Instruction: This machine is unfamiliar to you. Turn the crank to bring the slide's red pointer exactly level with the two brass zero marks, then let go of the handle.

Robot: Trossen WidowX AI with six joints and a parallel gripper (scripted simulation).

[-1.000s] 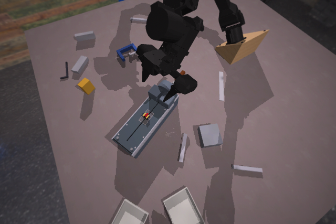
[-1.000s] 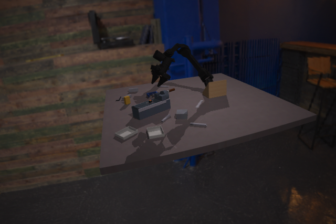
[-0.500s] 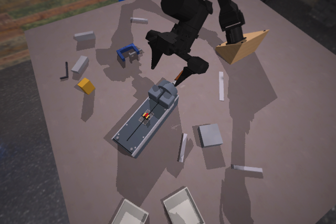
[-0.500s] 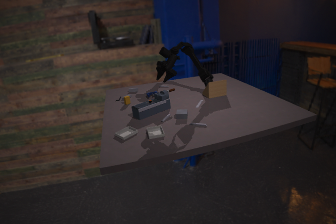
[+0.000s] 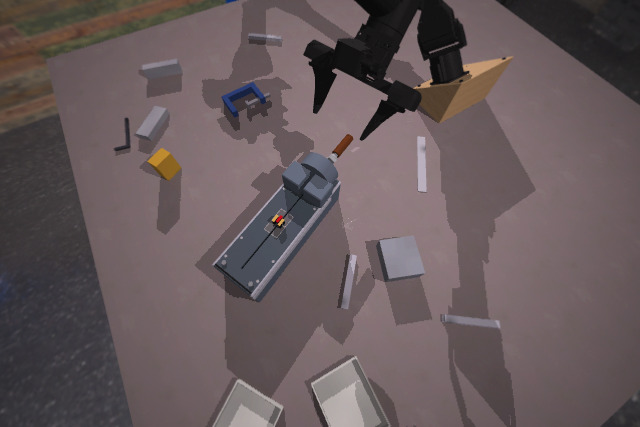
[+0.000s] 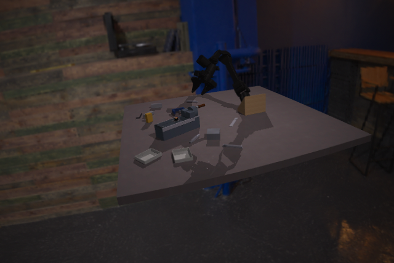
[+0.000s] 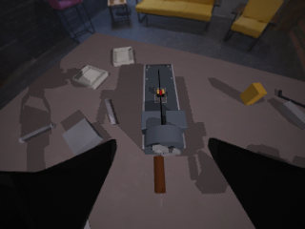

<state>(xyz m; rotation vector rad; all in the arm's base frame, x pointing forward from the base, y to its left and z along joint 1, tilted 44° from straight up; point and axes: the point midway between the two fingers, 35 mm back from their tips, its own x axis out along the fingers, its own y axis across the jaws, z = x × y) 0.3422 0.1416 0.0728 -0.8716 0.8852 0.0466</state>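
My gripper tip is now 20 mm past the brown crank handle, 10 mm to the left of it and 80 mm above it. Also, from my gripper tip: grey block (20 mm behind, 210 mm to the left, 180 mm below); then blue clamp (60 mm ahead, 320 mm to the right, 190 mm below); then red pointer (150 mm ahead, 50 mm to the left, 120 mm below).
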